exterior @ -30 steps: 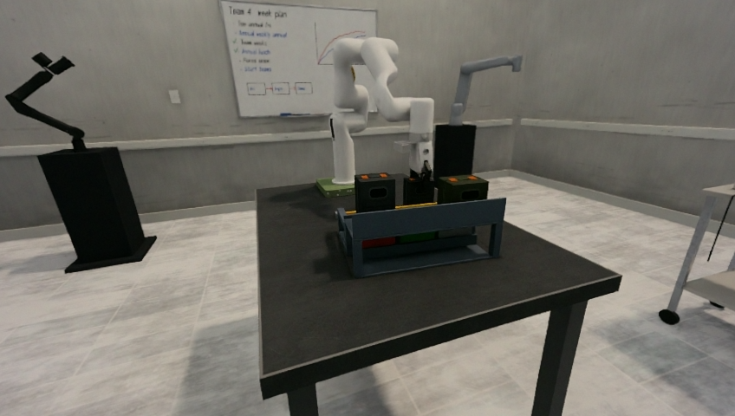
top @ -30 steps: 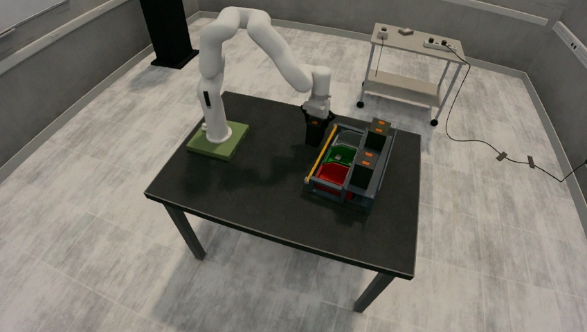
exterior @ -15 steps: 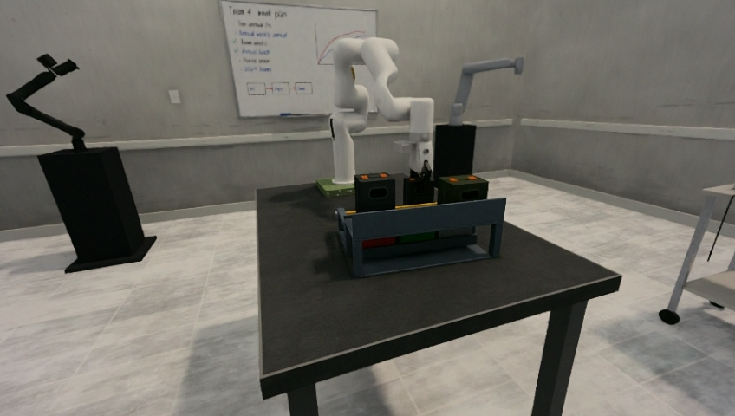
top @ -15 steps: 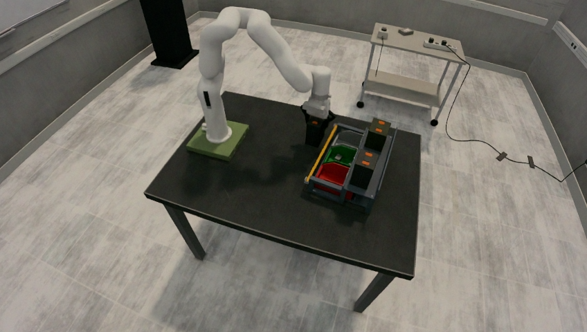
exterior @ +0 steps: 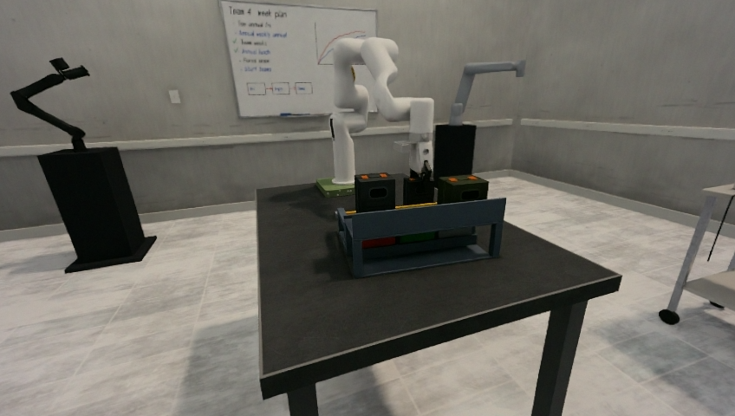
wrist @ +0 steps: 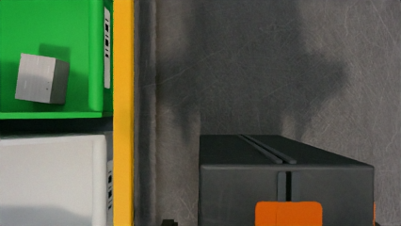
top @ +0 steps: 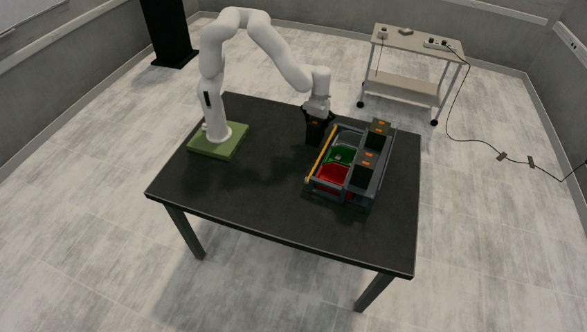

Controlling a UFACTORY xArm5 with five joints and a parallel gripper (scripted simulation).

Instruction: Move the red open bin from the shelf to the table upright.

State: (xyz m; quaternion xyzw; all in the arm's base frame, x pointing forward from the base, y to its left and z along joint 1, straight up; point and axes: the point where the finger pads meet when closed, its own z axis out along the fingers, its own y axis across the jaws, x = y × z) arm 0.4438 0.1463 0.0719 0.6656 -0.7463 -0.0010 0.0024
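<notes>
My gripper is now 12 cm to the left of the yellow bar, 6 cm short of it and 5 cm above it. The rest, counted from my hand: pale grey bin 18 cm ahead, 6 cm below, 2 cm to the right; blue-grey shelf 20 cm ahead, 14 cm to the right, 4 cm below; green bin 17 cm ahead, 13 cm to the right, 6 cm below.
</notes>
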